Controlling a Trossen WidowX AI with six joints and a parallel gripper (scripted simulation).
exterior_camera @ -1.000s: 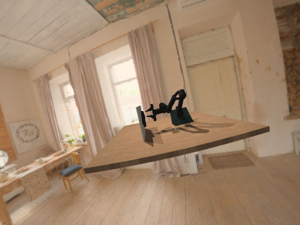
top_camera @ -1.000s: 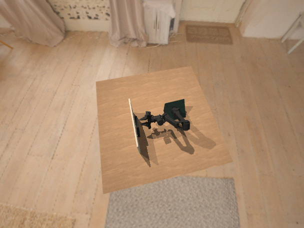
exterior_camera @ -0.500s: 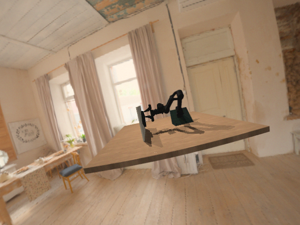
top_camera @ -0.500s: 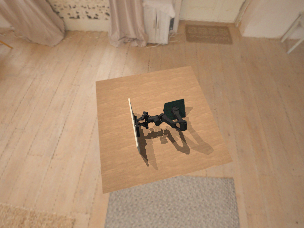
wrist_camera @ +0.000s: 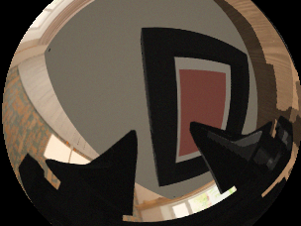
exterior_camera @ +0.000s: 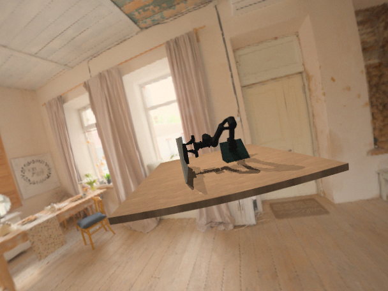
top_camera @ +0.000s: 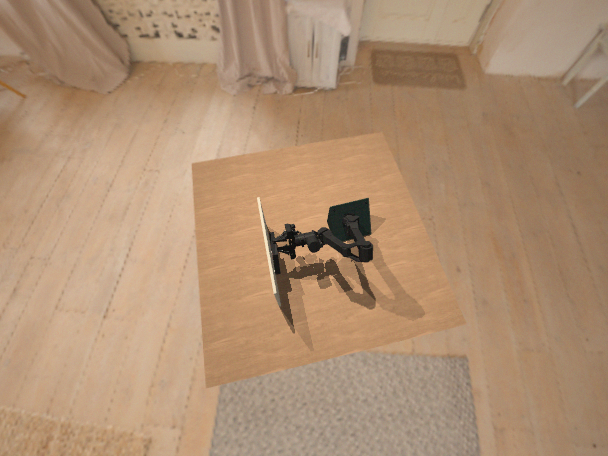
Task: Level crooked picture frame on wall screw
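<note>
The picture frame is 50 mm below my gripper tip, 20 mm to the left of it and 10 mm ahead of it. Round my gripper tip: wall panel 50 mm below, 20 mm to the left, 20 mm ahead.
</note>
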